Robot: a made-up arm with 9 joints. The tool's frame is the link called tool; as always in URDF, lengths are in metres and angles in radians. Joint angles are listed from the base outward.
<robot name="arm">
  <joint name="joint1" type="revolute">
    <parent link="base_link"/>
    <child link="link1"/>
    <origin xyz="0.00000 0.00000 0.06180" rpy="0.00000 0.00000 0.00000"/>
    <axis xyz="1 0 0"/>
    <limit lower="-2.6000" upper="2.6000"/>
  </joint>
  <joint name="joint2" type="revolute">
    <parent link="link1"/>
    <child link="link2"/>
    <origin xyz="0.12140 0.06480 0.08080" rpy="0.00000 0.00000 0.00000"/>
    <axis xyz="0 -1 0"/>
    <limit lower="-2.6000" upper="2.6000"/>
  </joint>
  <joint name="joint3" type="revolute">
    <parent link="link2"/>
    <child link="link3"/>
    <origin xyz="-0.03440 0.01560 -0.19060" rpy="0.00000 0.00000 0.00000"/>
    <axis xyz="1 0 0"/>
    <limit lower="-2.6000" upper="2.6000"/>
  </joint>
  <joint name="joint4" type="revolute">
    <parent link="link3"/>
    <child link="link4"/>
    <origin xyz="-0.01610 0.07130 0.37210" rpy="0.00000 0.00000 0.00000"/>
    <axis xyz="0 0 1"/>
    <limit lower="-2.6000" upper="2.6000"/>
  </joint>
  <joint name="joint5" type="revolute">
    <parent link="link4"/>
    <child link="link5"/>
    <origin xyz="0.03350 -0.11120 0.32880" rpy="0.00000 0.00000 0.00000"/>
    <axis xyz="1 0 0"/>
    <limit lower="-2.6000" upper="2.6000"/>
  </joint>
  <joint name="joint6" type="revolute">
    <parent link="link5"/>
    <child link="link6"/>
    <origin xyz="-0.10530 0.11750 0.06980" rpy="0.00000 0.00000 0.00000"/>
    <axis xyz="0 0 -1"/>
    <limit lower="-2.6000" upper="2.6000"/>
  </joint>
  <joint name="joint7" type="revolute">
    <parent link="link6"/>
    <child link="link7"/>
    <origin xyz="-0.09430 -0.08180 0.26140" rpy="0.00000 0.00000 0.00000"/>
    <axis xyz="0 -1 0"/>
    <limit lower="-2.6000" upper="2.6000"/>
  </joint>
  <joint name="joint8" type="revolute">
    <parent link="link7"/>
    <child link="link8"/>
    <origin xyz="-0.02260 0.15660 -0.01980" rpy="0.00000 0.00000 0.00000"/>
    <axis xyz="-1 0 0"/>
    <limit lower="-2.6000" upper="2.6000"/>
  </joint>
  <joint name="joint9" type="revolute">
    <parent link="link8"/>
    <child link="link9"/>
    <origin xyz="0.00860 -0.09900 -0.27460" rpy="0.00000 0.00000 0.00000"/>
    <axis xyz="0 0 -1"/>
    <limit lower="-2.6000" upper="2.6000"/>
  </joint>
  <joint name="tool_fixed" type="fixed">
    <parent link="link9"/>
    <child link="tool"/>
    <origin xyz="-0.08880 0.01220 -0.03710" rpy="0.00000 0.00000 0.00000"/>
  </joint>
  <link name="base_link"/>
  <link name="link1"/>
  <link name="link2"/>
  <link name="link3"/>
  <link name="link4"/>
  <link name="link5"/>
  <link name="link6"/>
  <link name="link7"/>
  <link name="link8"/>
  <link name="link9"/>
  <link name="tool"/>
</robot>
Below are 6 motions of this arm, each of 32 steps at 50 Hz.
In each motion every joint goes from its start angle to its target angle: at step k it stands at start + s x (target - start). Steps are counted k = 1, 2, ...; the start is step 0. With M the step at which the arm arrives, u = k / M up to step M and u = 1 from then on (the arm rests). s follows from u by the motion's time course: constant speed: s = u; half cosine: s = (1 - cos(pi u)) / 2; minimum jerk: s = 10 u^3 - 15 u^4 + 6 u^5.
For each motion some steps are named. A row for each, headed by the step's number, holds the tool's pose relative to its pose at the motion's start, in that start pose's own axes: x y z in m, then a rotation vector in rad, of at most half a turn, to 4 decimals.
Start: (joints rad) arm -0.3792 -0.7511 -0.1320 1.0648 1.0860 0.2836 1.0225 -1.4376 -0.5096
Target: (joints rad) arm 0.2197 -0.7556 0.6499 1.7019 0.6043 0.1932 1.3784 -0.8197 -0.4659
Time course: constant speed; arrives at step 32
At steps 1, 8, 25, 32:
1: 0.0062 0.0304 0.0202 0.0314 0.0127 0.0009
8: 0.0493 0.2184 0.1927 0.2576 0.0837 0.0427
25: 0.1334 0.4370 0.7615 0.7998 0.0340 0.3431
32: 0.1478 0.4173 1.0161 0.9939 -0.1097 0.5032

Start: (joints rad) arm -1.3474 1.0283 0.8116 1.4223 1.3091 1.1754 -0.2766 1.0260 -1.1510
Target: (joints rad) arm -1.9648 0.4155 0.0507 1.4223 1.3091 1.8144 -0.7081 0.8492 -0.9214
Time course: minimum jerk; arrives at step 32
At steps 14, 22, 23, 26, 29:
14: 0.1152 -0.1037 0.4840 0.8329 0.1291 -0.1028
22: 0.4055 -0.5869 0.9076 1.7543 0.4116 -0.3370
23: 0.4419 -0.6481 0.9264 1.8369 0.4460 -0.3674
26: 0.5269 -0.7889 0.9506 2.0165 0.5276 -0.4411
29: 0.5678 -0.8555 0.9530 2.0973 0.5677 -0.4780

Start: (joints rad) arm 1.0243 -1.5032 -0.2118 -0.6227 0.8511 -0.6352 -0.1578 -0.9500 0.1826
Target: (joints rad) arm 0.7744 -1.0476 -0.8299 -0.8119 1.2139 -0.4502 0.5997 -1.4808 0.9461
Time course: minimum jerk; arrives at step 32
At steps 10, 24, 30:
10: 0.0000 -0.0223 -0.1448 0.0528 -0.1436 0.0849
24: 0.0322 -0.2770 -0.6443 0.1778 -0.3061 0.6060
30: 0.0465 -0.3432 -0.7040 0.1586 -0.2818 0.6868

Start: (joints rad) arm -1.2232 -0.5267 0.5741 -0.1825 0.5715 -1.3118 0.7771 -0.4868 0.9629
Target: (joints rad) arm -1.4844 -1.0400 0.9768 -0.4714 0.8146 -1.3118 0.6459 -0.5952 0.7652
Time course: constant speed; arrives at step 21
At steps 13, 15, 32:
13: 0.1370 -0.0110 0.0792 0.0465 -0.4245 -0.0827
15: 0.1496 -0.0132 0.0913 0.0444 -0.4976 -0.0852
32: 0.1739 -0.0176 0.1242 0.0223 -0.7252 -0.0758

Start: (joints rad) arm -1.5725 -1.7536 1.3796 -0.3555 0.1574 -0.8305 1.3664 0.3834 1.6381
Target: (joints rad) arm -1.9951 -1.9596 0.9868 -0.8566 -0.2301 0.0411 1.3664 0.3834 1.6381
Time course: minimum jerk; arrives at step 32
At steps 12, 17, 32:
12: -0.0430 -0.0553 0.0596 0.0887 -0.4728 0.0949
17: -0.0836 -0.1136 0.1281 0.2038 -0.9717 0.1418
32: -0.1748 -0.2170 0.2295 0.3998 -1.7617 0.1228

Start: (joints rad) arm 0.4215 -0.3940 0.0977 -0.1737 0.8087 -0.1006 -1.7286 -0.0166 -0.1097
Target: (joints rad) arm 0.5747 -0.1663 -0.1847 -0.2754 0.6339 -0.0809 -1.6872 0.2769 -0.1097
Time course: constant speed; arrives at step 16
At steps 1, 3, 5, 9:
1: 0.0138 0.0018 -0.0110 -0.0253 -0.0099 -0.0192
3: 0.0418 0.0046 -0.0332 -0.0752 -0.0301 -0.0579
5: 0.0706 0.0065 -0.0552 -0.1242 -0.0510 -0.0967
9: 0.1303 0.0078 -0.0985 -0.2185 -0.0945 -0.1752

